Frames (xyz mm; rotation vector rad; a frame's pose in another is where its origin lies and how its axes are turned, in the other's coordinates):
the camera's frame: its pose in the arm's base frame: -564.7 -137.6 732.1 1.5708 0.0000 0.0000
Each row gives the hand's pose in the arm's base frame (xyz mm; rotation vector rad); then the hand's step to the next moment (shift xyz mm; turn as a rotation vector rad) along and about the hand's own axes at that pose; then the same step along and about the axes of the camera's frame.
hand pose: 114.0 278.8 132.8 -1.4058 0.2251 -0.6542
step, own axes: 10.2 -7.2 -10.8 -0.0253 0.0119 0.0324
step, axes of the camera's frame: 0.6 7.3 14.8 -0.0002 -0.0114 -0.0412
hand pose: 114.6 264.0 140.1 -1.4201 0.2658 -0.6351
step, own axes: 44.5 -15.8 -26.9 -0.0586 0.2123 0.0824
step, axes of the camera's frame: 17.7 19.8 47.4 0.0496 -0.2042 -0.1055
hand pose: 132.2 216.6 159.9 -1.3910 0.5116 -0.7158
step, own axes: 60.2 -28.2 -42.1 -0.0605 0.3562 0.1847
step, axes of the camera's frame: 7.8 27.6 73.3 0.1422 -0.3334 -0.1824
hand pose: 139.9 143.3 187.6 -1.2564 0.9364 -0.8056
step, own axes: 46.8 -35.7 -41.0 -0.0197 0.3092 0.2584
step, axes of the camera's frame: -17.8 26.6 64.2 0.2263 -0.2880 -0.1691
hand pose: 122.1 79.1 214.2 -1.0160 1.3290 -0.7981
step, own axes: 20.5 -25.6 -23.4 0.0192 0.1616 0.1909
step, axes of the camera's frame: -18.7 16.6 31.6 0.1767 -0.1643 -0.0687
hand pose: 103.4 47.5 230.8 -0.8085 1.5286 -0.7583
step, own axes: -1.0 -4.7 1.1 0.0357 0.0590 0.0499
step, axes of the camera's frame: 1.5 4.3 1.8 0.0428 -0.0736 -0.0015
